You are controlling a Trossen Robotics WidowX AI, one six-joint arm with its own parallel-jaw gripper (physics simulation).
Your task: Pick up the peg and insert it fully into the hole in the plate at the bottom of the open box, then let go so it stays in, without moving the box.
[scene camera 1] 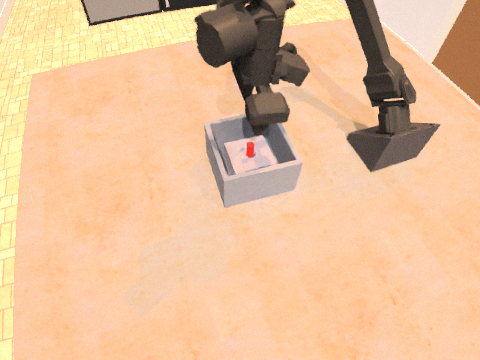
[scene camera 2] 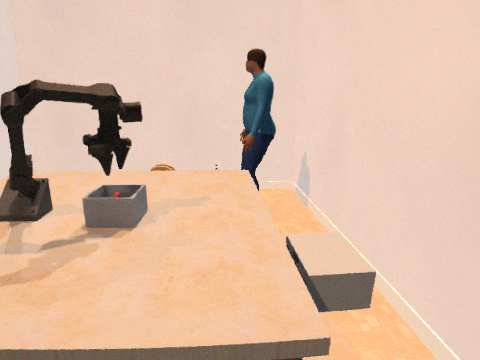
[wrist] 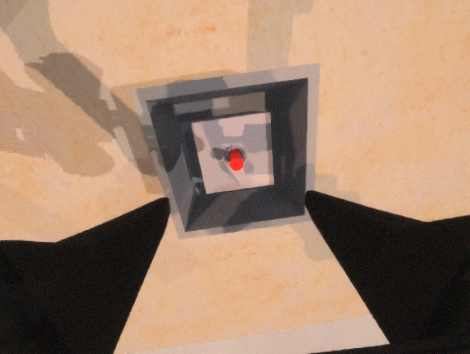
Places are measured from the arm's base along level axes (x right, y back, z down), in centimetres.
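Where they show: gripper, between the fingertips: [scene camera 2: 114,172] [wrist: 238,200]; arm's base, origin of its link: [scene camera 1: 396,131] [scene camera 2: 29,188].
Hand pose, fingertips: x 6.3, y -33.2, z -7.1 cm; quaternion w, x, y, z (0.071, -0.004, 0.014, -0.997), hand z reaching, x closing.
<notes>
Things, the pixels of their centre, and the offset from my fingertips. Level surfaces: height alone.
- red peg, middle of its body: [wrist: 234,154] [scene camera 1: 249,156] [scene camera 2: 117,205] dz +11.4, dx -0.3, dy +0.1 cm
- pale plate, middle of its body: [wrist: 234,151] [scene camera 1: 249,161] dz +12.7, dx -0.4, dy +0.2 cm
- grey open box, middle of its body: [wrist: 234,154] [scene camera 1: 249,156] [scene camera 2: 117,204] dz +11.3, dx -0.3, dy +0.2 cm
- table, height of its surface: dz +16.2 cm
The red peg [scene camera 1: 250,149] [scene camera 2: 117,194] [wrist: 236,160] stands roughly upright at the hole in the pale plate [scene camera 1: 235,162] [wrist: 212,180], with part of it showing above the plate. How deep it sits is hidden. The plate lies at the bottom of the grey open box [scene camera 1: 260,187] [scene camera 2: 112,212] [wrist: 312,125]. My gripper [scene camera 2: 114,171] [wrist: 238,200] is open and empty, pointing down, with its fingertips above the box rim. In the wrist view the peg shows beyond the fingertips, between them across the picture. In scene camera 1 one fingertip is hidden.
The arm's base [scene camera 1: 395,147] [scene camera 2: 30,202] stands on the table [scene camera 1: 200,275] [scene camera 2: 200,280] beside the box. The box walls rise around the plate. A grey block [scene camera 2: 345,270] stands past the table's edge, and a person [scene camera 2: 259,105] stands behind the table.
</notes>
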